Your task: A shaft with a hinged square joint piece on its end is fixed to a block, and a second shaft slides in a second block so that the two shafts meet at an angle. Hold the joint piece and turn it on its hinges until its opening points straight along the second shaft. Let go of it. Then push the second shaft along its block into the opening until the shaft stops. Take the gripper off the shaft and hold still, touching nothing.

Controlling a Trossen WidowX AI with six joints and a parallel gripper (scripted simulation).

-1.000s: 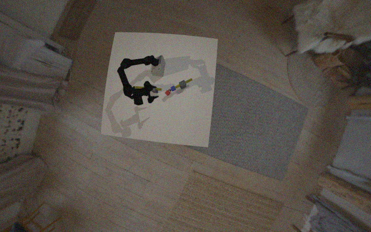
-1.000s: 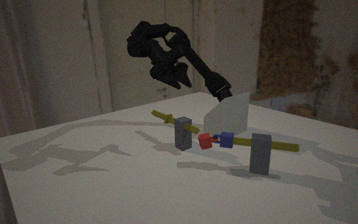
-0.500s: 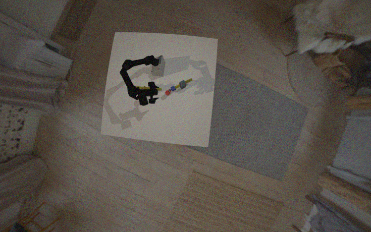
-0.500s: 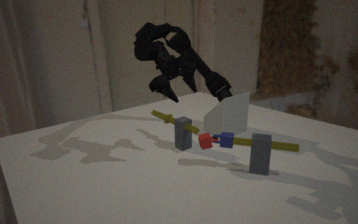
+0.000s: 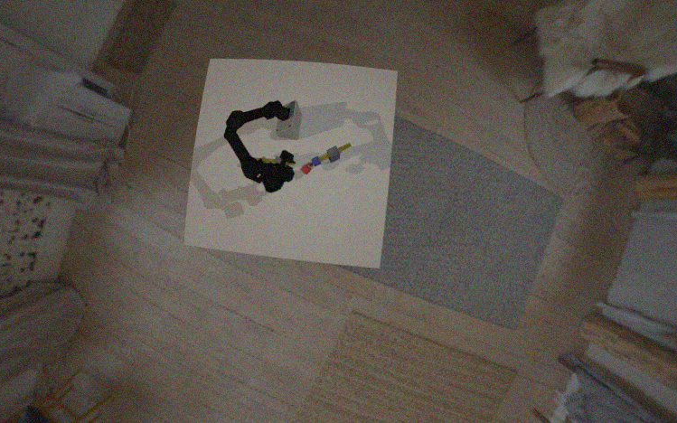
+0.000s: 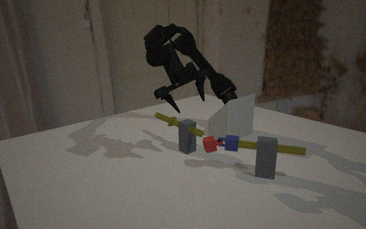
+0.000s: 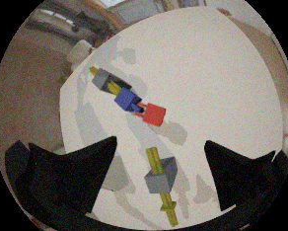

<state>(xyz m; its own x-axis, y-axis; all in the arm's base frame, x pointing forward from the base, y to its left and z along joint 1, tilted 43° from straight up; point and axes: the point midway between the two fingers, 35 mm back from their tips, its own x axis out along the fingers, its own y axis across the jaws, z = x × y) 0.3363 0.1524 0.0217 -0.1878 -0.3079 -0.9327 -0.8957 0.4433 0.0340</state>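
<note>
My gripper tip is 130 mm above the red joint piece, 50 mm to the right of it and 40 mm past it.
</note>
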